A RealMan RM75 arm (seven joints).
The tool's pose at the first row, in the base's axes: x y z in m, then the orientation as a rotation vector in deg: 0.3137, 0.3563, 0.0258, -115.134, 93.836, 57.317
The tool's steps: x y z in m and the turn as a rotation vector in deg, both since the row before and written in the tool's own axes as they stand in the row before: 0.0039, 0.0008, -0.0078, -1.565, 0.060, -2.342; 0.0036, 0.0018, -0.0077, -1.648, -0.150, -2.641; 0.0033, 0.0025, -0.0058, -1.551, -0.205, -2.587; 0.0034, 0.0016, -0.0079, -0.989, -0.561, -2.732; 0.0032, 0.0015, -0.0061, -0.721, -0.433, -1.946; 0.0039, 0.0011, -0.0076, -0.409, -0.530, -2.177; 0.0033, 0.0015, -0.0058, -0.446, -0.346, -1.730; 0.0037, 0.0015, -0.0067, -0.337, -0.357, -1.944; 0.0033, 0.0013, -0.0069, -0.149, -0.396, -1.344; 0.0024, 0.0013, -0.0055, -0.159, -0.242, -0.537; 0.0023, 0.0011, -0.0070, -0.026, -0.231, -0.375; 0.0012, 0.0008, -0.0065, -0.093, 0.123, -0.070; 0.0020, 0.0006, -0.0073, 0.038, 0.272, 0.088; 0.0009, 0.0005, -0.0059, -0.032, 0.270, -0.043
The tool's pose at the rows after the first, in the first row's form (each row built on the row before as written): 0.3155, 0.3482, 0.0285, -117.628, 90.828, 58.014; 0.3167, 0.3401, 0.0314, -120.115, 87.284, 58.838; 0.3169, 0.3332, 0.0332, -122.387, 83.738, 59.599; 0.3191, 0.3253, 0.0362, -123.976, 79.933, 60.068; 0.3209, 0.3187, 0.0380, -125.042, 77.186, 60.425; 0.3240, 0.3110, 0.0401, -125.864, 74.180, 60.490; 0.3261, 0.3046, 0.0414, -126.631, 71.788, 60.559; 0.3288, 0.2974, 0.0429, -127.359, 69.151, 60.450; 0.3318, 0.2905, 0.0448, -127.659, 67.287, 60.443; 0.3340, 0.2850, 0.0464, -127.784, 66.480, 60.602; 0.3370, 0.2787, 0.0490, -127.756, 65.915, 60.705; 0.3396, 0.2734, 0.0521, -127.947, 65.853, 60.629; 0.3431, 0.2673, 0.0551, -128.098, 66.085, 60.361; 0.3456, 0.2628, 0.0581, -128.346, 66.135, 60.099
